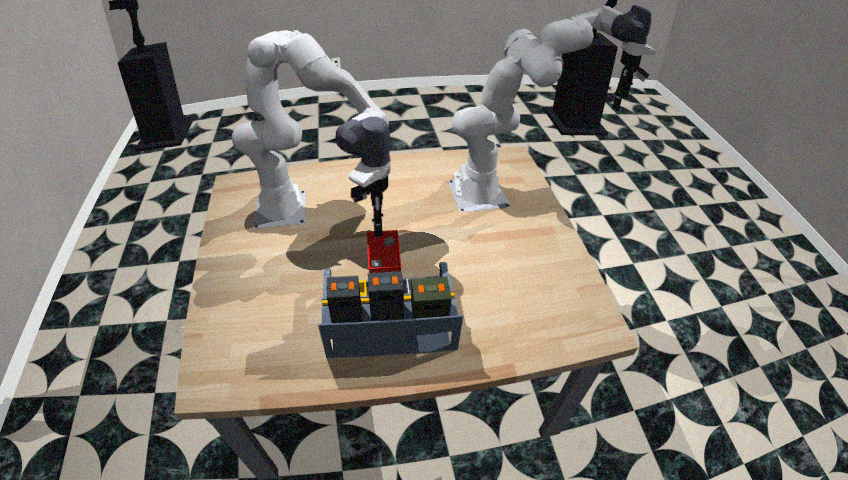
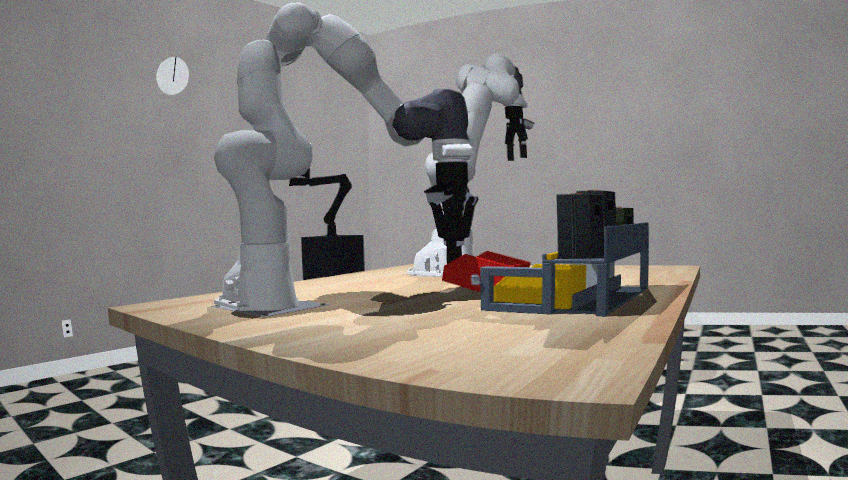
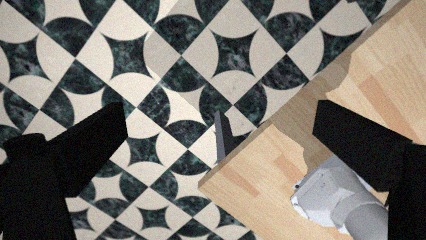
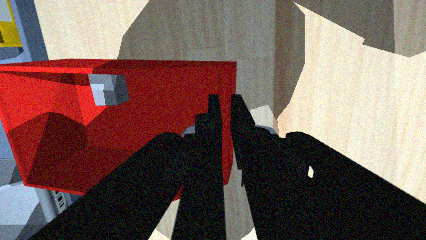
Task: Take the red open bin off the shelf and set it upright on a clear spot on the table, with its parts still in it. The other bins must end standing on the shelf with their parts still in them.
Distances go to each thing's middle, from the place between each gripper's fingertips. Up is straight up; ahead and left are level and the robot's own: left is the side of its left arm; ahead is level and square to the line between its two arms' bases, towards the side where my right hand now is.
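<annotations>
My right hand is 8 cm short of the red bin point(image 2: 459, 271), 1 cm to the right of it and 4 cm above it. Counting from that same right hand, I find the blue-grey shelf point(image 2: 620, 241) 30 cm ahead and 3 cm below, while the yellow bin point(image 2: 510, 289) is 27 cm ahead, 11 cm to the right and 5 cm below.
As for my left hand point(image 2: 517, 159), the red bin is 360 mm ahead of it, 950 mm to the right of it and 360 mm below it. The yellow bin is 550 mm ahead of my left hand, 1070 mm to the right of it and 370 mm below it, and the blue-grey shelf, counted from the left hand too, is 580 mm ahead, 960 mm to the right and 350 mm below.
</annotations>
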